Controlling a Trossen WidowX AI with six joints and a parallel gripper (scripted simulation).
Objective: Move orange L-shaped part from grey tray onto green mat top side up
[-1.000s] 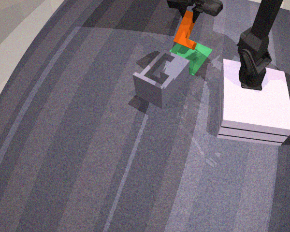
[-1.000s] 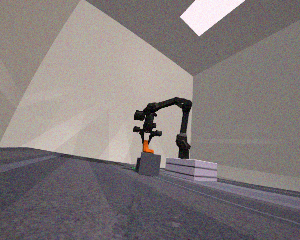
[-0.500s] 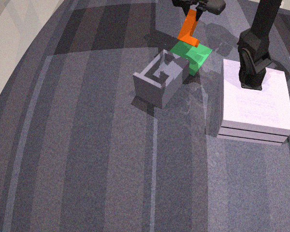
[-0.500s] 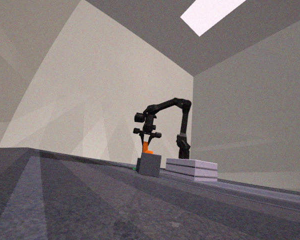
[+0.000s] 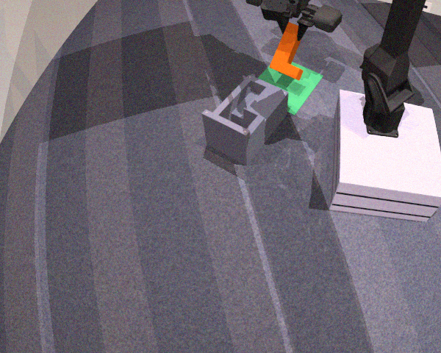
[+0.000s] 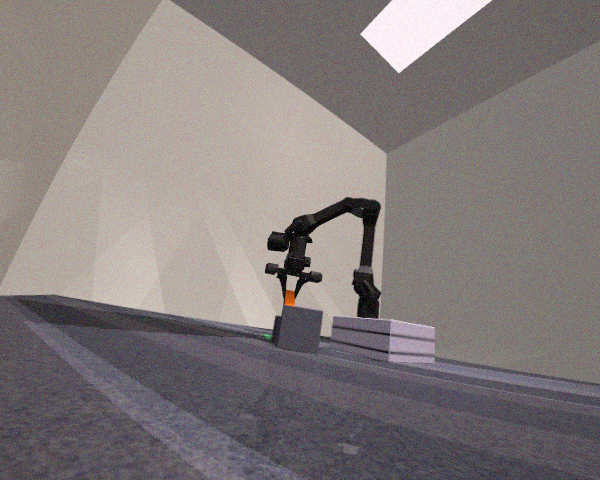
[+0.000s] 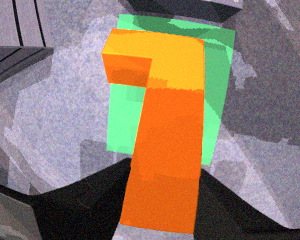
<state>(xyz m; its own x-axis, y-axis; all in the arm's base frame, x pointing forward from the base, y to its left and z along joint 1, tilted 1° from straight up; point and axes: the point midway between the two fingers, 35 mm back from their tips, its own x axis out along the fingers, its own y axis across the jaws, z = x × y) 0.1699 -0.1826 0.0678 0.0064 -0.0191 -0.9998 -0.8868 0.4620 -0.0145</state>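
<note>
Right now my gripper tip is 10 mm short of the green mat, 20 mm to the right of it and 140 mm above it. Also, from my gripper tip: orange L-shaped part (30 mm to the left, 30 mm below).
</note>
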